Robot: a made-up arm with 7 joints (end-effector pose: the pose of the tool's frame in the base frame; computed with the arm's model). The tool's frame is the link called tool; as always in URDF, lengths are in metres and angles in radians. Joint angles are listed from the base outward.
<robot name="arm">
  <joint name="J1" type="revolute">
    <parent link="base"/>
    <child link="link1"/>
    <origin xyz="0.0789 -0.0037 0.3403"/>
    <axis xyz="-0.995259 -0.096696 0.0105"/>
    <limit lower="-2.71" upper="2.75" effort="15" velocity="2.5"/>
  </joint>
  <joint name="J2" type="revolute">
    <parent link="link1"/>
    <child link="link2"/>
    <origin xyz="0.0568 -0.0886 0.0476"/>
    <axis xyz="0 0 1"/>
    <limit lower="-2.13" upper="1.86" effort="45" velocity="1.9"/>
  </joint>
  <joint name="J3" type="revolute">
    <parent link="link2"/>
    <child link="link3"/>
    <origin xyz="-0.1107 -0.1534 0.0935"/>
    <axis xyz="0 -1 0"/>
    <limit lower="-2.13" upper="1.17" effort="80" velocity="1.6"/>
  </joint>
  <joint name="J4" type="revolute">
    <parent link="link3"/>
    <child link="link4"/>
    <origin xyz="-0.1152 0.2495 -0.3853"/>
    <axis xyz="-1 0 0"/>
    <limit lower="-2.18" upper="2.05" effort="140" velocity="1.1"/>
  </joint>
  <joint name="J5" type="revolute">
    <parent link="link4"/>
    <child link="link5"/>
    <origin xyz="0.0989 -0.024 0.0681"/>
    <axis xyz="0 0 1"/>
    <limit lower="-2.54" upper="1.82" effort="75" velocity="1.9"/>
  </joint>
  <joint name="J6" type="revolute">
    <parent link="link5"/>
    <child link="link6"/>
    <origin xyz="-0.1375 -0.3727 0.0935"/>
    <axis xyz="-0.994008 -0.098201 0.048"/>
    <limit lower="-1.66" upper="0.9" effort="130" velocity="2.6"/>
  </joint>
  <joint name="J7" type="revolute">
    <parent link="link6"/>
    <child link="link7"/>
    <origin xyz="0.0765 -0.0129 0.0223"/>
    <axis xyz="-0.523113 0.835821 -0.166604"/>
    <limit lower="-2.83" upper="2.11" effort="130" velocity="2.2"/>
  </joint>
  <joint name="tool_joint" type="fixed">
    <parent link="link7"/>
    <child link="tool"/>
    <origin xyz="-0.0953 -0.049 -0.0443" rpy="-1.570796 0 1.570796"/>
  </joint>
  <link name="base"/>
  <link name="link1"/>
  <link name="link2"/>
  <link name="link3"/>
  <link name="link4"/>
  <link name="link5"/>
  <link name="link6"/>
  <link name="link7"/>
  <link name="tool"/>
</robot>
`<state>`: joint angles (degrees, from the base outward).
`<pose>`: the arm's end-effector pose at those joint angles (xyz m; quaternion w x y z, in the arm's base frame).
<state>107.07 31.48 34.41 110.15 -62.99 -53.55 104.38</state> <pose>-0.2868 -0.4466 0.3576 0.3227 0.9327 -0.0725 -0.1441</pose>
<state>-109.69 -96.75 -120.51 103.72 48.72 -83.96 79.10</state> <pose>0.5153 0.0997 0.4280 0.6017 -0.6884 0.3790 -0.1428</pose>
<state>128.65 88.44 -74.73 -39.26 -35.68 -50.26 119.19</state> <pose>0.3259 0.7556 0.6860 0.4076 -0.1550 0.8640 -0.2516</pose>
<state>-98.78 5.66 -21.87 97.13 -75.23 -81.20 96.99</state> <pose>-0.5922 -0.1011 0.5295 0.8259 0.0562 -0.3505 0.4380</pose>
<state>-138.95 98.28 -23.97 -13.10 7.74 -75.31 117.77</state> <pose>0.5624 0.3613 0.2235 0.4582 0.0861 0.7396 -0.4854</pose>
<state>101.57 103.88 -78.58 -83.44 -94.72 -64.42 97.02</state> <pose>0.2279 0.6867 0.7385 0.5295 -0.6225 0.5355 -0.2130</pose>
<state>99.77 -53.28 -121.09 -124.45 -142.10 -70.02 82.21</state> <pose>-0.2324 0.3848 0.4314 0.1445 0.4490 -0.1305 -0.8721</pose>
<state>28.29 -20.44 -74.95 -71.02 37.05 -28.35 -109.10</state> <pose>-0.5042 -0.0582 0.1258 0.3085 -0.4721 -0.3842 -0.7310</pose>
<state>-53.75 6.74 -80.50 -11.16 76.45 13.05 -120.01</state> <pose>-0.2344 0.0830 0.1153 0.5441 0.4213 -0.3859 -0.6144</pose>
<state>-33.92 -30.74 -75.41 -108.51 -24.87 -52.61 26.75</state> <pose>-0.5987 0.2029 0.8727 0.5830 0.4146 0.1808 -0.6749</pose>
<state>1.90 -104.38 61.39 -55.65 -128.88 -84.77 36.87</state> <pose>0.3964 0.0661 0.2633 0.0639 0.2105 0.4325 0.8744</pose>
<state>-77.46 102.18 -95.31 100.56 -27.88 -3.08 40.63</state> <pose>-0.1684 -0.5950 0.1439 0.3881 0.7852 0.3326 -0.3496</pose>
